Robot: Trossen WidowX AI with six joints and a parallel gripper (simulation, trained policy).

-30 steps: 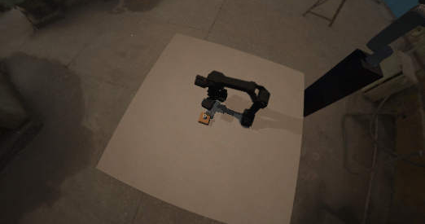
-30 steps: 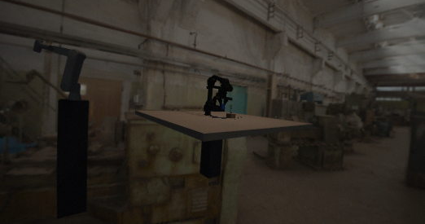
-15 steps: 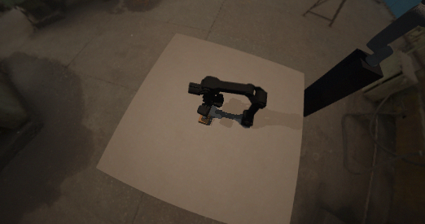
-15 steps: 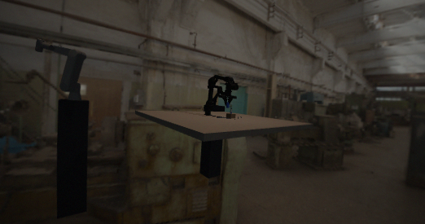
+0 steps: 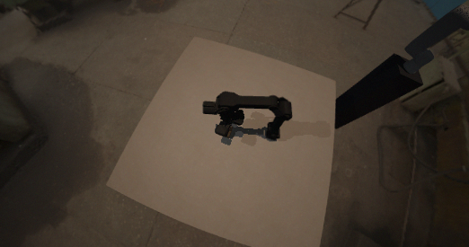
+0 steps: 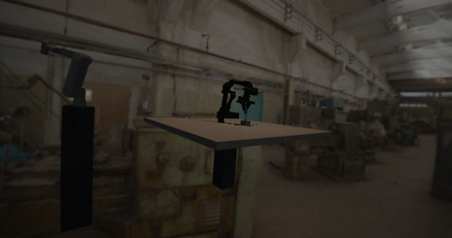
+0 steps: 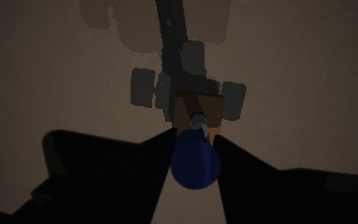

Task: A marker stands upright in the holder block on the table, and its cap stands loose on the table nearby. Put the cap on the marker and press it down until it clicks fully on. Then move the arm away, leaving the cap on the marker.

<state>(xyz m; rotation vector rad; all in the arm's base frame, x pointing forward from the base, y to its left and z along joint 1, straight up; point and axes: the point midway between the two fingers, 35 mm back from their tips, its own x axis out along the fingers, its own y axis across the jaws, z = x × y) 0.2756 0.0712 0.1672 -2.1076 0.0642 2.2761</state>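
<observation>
My gripper tip is now 11 cm above the orange holder block, 1 cm to the right of it and 1 cm short of it. Round my gripper tip: blue cap 1 cm ahead.
</observation>
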